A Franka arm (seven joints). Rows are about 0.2 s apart.
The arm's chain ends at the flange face. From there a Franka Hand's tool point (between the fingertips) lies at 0.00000 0.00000 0.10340 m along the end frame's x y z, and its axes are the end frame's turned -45 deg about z.
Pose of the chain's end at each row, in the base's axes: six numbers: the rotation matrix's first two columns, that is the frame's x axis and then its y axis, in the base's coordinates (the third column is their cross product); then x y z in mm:
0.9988 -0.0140 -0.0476 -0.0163 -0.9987 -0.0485 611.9 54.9 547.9
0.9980 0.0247 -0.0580 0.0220 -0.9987 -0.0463 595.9 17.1 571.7
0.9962 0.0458 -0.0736 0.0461 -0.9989 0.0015 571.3 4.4 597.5
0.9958 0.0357 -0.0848 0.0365 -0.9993 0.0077 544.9 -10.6 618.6
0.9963 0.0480 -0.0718 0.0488 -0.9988 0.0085 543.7 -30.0 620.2
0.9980 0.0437 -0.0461 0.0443 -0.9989 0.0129 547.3 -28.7 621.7
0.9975 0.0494 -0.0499 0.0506 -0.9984 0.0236 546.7 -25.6 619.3
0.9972 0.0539 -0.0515 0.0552 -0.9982 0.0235 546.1 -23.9 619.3
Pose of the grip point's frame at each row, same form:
0.7178 0.6963 0.0006 0.6947 -0.7161 -0.0680 607.1 60.0 444.7
0.6901 0.7237 -0.0083 0.7212 -0.6887 -0.0738 589.8 21.7 468.6
0.6718 0.7387 -0.0531 0.7370 -0.6739 -0.0510 563.7 3.9 494.4
0.6783 0.7319 -0.0654 0.7299 -0.6814 -0.0545 536.2 -11.7 515.6
0.6700 0.7402 -0.0568 0.7390 -0.6723 -0.0448 536.3 -31.2 517.1
0.6744 0.7372 -0.0417 0.7370 -0.6754 -0.0235 542.6 -30.2 518.4
0.6696 0.7409 -0.0520 0.7411 -0.6710 -0.0186 541.7 -28.3 516.1
0.6661 0.7439 -0.0530 0.7442 -0.6677 -0.0198 540.9 -26.6 516.1

